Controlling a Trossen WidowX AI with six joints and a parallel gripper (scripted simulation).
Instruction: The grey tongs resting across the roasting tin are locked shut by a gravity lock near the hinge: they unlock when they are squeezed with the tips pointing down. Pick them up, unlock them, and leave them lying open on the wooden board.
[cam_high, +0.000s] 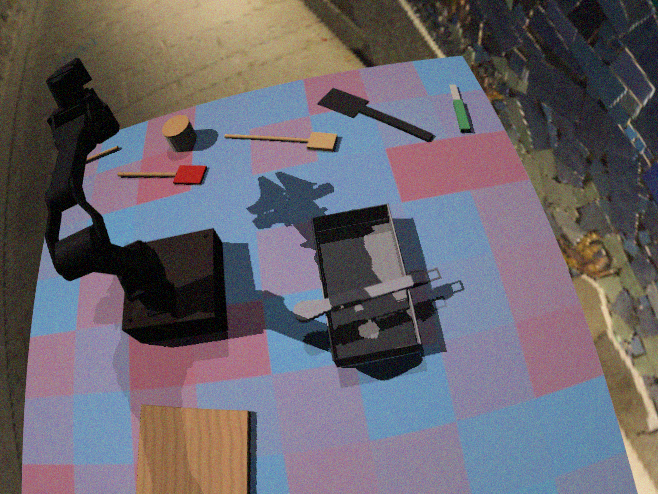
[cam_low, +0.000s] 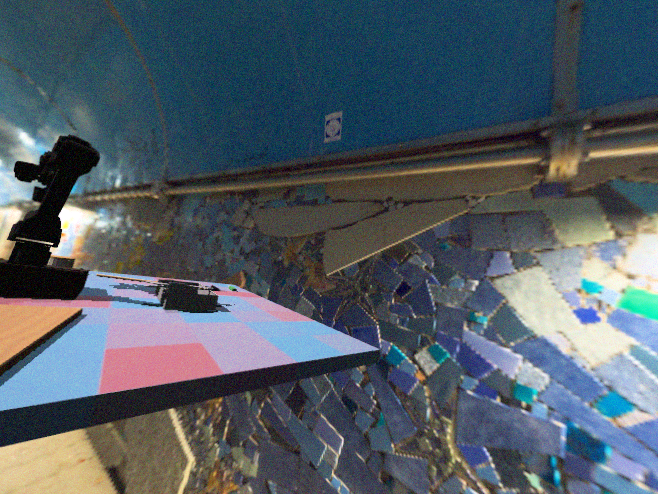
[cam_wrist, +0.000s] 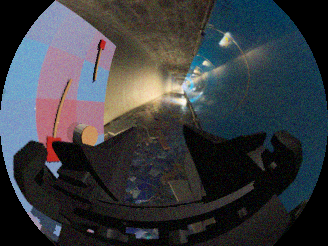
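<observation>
My gripper tip is 43 cm short of the roasting tin, 48 cm to the left of it and 32 cm above it. Round my gripper tip: black spatula (60 cm ahead, 2 cm to the right, 35 cm below); then red spatula (5 cm ahead, 1 cm to the right, 34 cm below); then wooden board (1 cm behind, 79 cm to the right, 34 cm below).
</observation>
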